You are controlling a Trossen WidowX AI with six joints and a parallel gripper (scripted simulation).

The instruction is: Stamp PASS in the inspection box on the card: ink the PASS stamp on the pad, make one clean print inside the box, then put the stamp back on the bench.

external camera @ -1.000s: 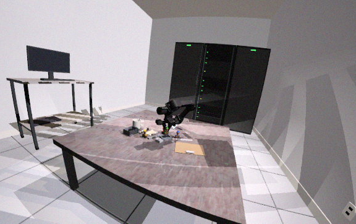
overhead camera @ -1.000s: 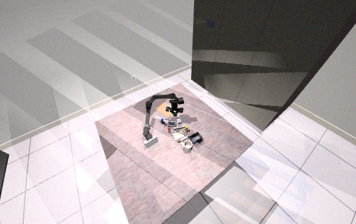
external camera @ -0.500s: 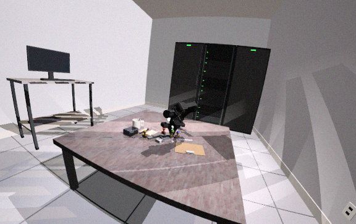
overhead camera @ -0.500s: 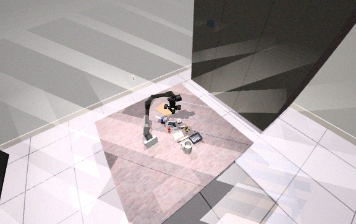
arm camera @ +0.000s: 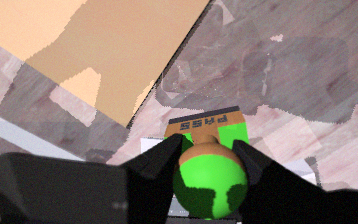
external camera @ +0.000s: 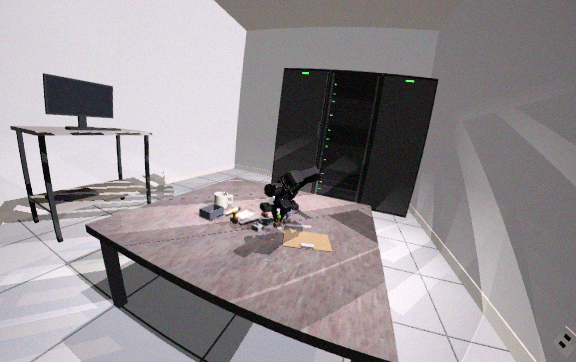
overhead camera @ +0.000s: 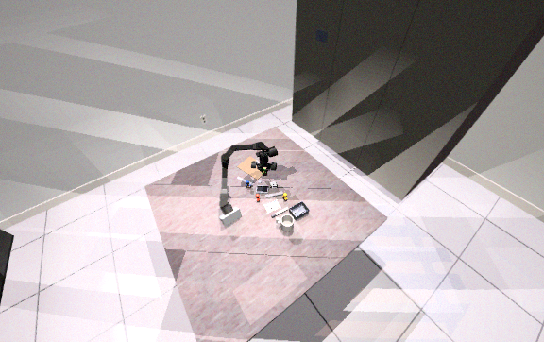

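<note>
The ink pad lies 80 mm behind my gripper tip, 90 mm to the right of it and 60 mm below it. Also, from my gripper tip: PASS stamp (right at my gripper tip); grey bar (20 mm behind, 180 mm to the right, 60 mm below); blue-topped stamp (150 mm behind, 10 mm to the right, 40 mm below).
</note>
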